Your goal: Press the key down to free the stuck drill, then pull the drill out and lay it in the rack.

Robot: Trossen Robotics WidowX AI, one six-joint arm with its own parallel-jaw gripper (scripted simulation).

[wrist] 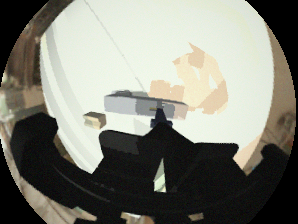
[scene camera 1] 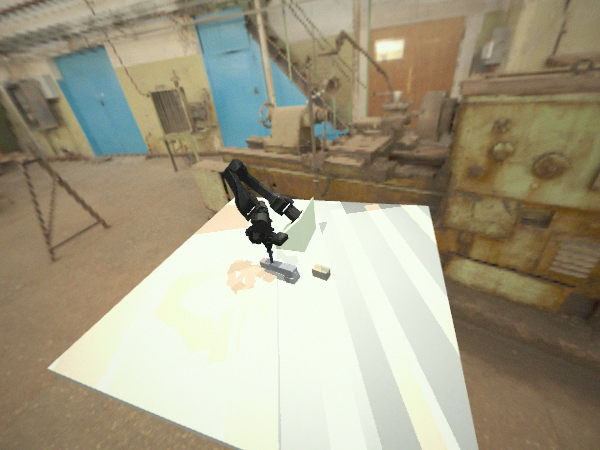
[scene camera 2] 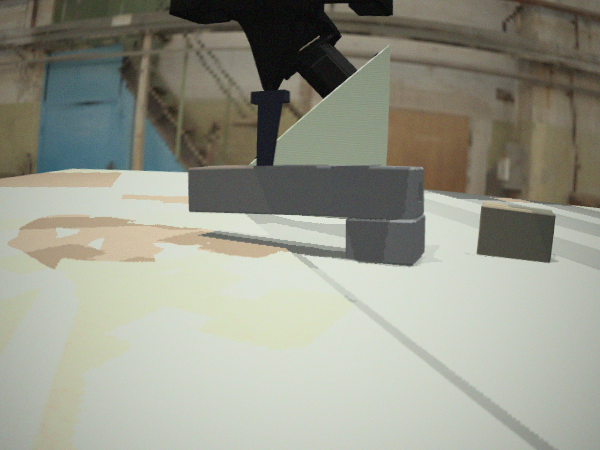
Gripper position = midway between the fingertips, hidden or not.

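Observation:
Gripper (scene camera 2: 270,91) (wrist: 161,125): visible in scene camera 2 and in the wrist view. Key (scene camera 2: 269,103): visible.

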